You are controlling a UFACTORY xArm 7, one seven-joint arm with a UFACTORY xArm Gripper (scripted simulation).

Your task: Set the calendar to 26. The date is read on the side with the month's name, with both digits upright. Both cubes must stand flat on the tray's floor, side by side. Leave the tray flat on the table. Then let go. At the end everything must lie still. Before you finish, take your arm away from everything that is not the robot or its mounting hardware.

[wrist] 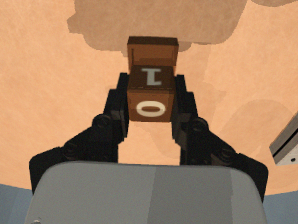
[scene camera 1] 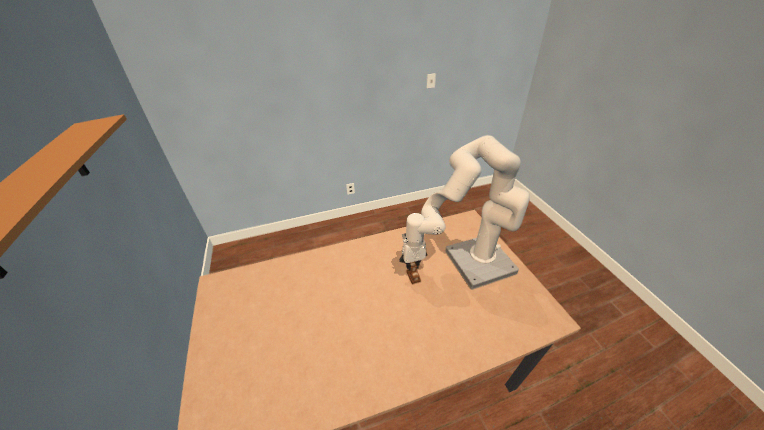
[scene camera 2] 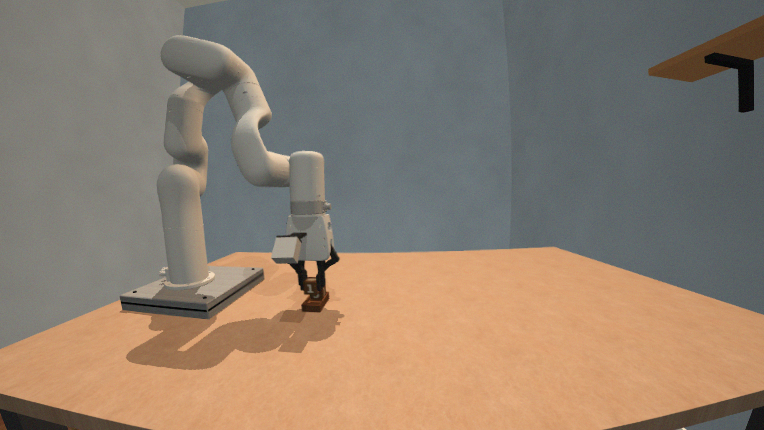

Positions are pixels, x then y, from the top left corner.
Labels:
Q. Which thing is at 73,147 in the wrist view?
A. My gripper.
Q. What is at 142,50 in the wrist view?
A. A brown tray.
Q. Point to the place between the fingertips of my gripper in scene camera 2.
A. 312,288

